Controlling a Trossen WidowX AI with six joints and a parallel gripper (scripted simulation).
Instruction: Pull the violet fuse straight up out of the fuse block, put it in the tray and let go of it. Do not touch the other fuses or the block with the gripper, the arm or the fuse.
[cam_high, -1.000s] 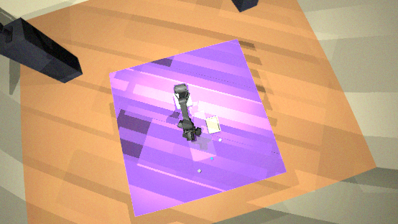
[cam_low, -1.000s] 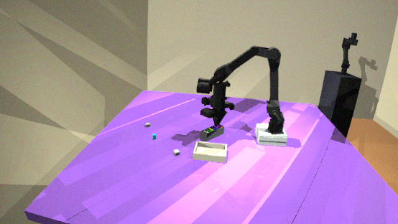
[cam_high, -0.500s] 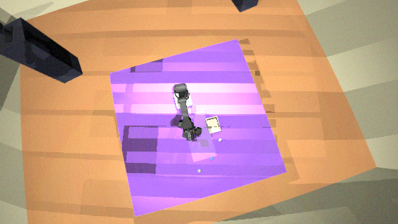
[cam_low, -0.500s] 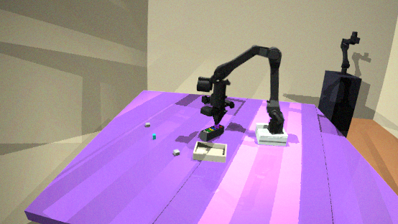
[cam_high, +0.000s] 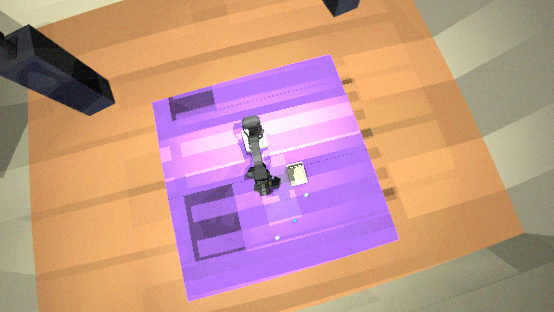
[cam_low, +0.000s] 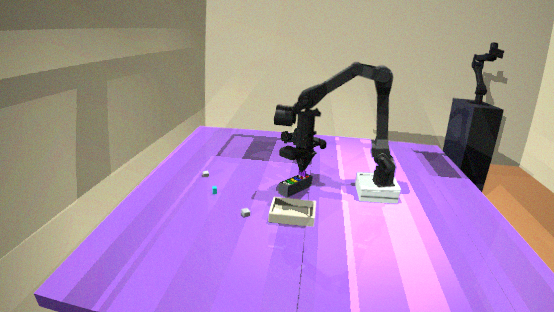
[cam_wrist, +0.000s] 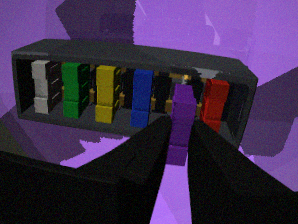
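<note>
My gripper tip is now 50 mm short of the beige tray, 190 mm to the right of it and 60 mm above it. From my gripper tip the other things lie so: violet fuse (10 mm below).
</note>
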